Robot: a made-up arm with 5 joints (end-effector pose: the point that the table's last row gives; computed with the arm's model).
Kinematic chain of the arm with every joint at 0, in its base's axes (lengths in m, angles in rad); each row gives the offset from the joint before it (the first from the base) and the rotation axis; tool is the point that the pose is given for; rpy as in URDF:
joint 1: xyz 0 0 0.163 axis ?
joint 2: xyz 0 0 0 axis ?
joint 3: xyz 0.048 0 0.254 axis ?
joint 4: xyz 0.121 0 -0.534 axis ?
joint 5: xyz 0.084 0 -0.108 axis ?
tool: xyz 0 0 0 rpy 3.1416 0 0
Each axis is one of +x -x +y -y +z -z.
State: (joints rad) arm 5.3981 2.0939 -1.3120 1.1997 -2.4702
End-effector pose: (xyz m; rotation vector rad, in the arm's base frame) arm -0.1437 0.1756 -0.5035 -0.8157 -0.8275 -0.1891
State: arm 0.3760 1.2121 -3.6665 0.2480 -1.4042
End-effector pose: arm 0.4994 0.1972 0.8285 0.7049 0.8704 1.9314
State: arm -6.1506 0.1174 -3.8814 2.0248 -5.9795
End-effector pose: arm -0.2377 -0.0317 0.8739 -1.8310 0.1570 -2.1249
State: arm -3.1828 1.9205 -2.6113 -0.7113 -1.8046
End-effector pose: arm -0.7756 0.0320 -0.2389 1.4995 -1.2354 -1.3076
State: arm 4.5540 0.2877 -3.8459 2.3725 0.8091
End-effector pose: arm 0.0121 0.0760 0.8696 0.6715 -2.1583 1.3645
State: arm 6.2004 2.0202 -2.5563 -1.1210 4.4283
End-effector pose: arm 0.6827 -0.0566 -0.2949 0.9881 1.2101 0.9645
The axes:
joint 1: +z
joint 2: +y
joint 3: +y
joint 4: +y
joint 5: -z

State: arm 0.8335 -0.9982 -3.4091 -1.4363 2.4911
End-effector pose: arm -0.4727 -0.5205 0.2525 1.8268 -1.9927 0.0552
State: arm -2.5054 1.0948 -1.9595 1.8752 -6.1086
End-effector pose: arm -0.5516 -0.4074 -0.1463 -0.4961 2.1112 0.4731
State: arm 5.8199 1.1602 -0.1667 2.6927 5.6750
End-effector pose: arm -0.1300 0.0649 -0.0366 0.6511 0.0473 2.0103
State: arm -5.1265 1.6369 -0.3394 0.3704 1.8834
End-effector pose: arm -0.1396 -0.3176 -0.2354 1.3780 -0.5240 -0.0824
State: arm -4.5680 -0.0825 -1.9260 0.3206 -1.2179
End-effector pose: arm -0.0801 0.5509 0.8521 -0.1950 -1.8636 -2.0423
